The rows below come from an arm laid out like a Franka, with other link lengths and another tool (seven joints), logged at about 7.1 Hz.
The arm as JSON. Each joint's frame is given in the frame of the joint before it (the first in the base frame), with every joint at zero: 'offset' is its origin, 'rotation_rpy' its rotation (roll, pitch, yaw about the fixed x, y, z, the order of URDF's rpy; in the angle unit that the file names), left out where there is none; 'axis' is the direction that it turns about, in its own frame. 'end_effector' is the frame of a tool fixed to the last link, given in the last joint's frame.
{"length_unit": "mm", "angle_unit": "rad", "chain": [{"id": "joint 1", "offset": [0.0, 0.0, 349.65], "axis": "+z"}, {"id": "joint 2", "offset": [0.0, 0.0, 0.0], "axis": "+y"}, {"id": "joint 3", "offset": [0.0, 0.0, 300.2], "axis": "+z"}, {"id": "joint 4", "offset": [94.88, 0.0, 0.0], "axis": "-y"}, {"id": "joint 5", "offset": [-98.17, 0.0, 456.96], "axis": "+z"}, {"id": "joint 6", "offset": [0.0, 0.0, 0.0], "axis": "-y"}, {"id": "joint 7", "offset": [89.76, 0.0, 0.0], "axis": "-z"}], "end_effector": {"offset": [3.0, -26.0, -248.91], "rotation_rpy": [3.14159, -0.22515, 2.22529]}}
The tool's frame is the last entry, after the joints.
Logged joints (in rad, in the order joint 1, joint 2, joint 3, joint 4, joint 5, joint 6, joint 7), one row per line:
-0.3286 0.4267 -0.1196 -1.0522 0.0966 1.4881 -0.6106
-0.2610 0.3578 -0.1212 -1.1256 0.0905 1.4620 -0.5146
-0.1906 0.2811 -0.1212 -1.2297 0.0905 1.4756 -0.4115
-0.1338 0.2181 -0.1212 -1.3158 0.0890 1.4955 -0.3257
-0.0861 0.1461 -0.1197 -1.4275 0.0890 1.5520 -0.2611
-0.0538 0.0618 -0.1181 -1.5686 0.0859 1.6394 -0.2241
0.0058 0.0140 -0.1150 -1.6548 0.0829 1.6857 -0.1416
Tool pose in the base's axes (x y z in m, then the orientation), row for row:
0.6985 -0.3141 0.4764 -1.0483 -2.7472 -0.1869
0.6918 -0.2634 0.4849 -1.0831 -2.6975 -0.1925
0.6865 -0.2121 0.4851 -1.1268 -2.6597 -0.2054
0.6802 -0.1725 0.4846 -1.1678 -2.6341 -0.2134
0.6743 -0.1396 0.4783 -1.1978 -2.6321 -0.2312
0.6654 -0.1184 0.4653 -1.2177 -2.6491 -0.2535
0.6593 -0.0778 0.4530 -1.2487 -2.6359 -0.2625
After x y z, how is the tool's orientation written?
As a rotation vector, in radians.
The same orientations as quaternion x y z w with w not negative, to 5 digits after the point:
-0.35410 -0.92797 -0.06313 0.09747
-0.36937 -0.91993 -0.06565 0.11395
-0.38618 -0.91153 -0.07039 0.12257
-0.40097 -0.90444 -0.07327 0.12584
-0.40990 -0.90074 -0.07912 0.11998
-0.41368 -0.89996 -0.08612 0.10731
-0.42398 -0.89498 -0.08913 0.10634

